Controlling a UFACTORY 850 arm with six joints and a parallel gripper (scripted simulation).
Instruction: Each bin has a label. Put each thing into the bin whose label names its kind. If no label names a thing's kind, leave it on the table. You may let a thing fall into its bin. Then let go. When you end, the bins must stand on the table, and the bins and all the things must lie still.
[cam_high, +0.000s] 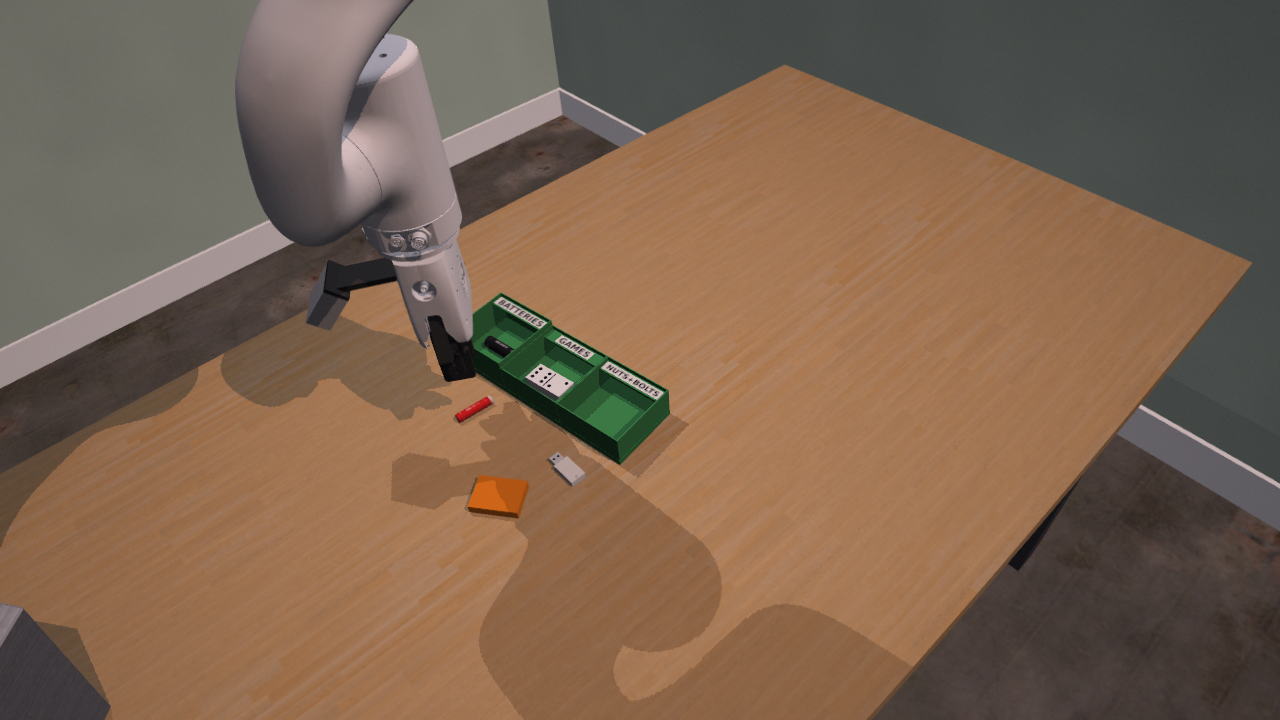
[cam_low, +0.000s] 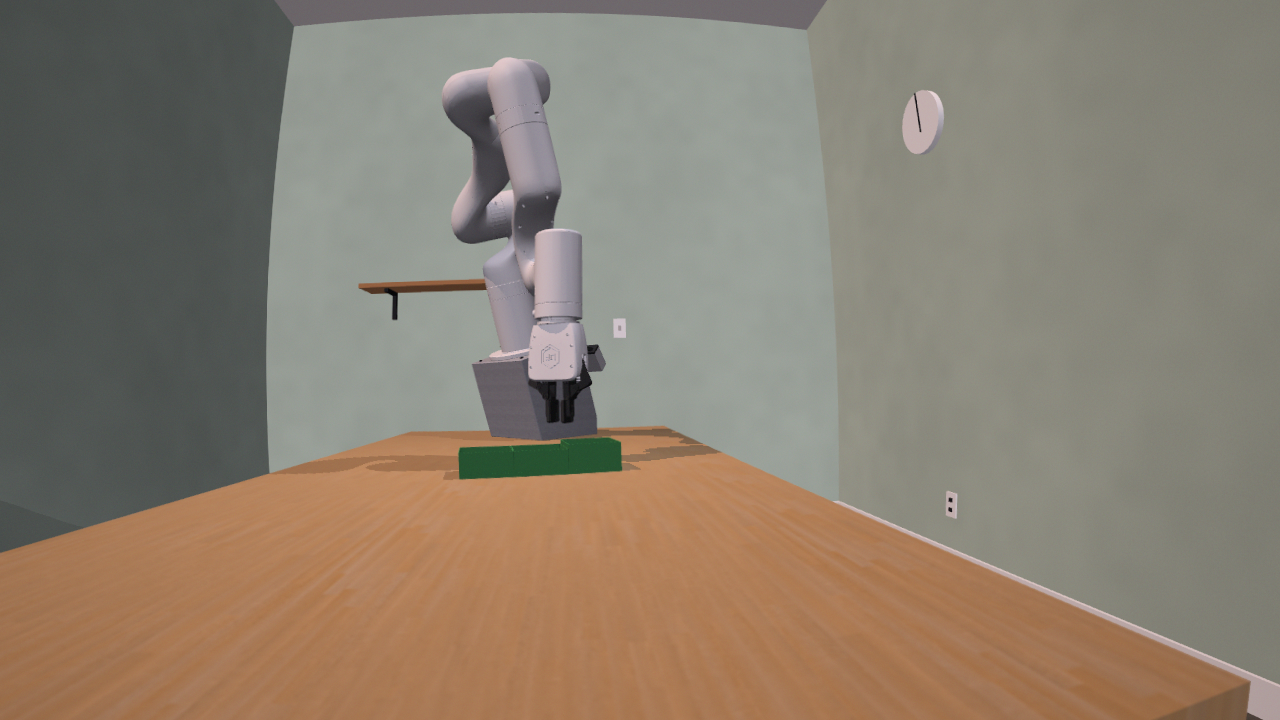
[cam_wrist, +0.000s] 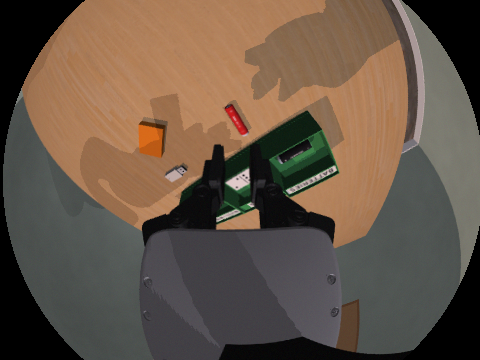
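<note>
My hand is 9 cm above the red battery. Round my hand: black battery (7 cm ahead, 4 cm to the left, 8 cm below); orange flat block (5 cm behind, 11 cm to the right, 9 cm below); green bin row (9 cm ahead, 4 cm to the right, 7 cm below).
</note>
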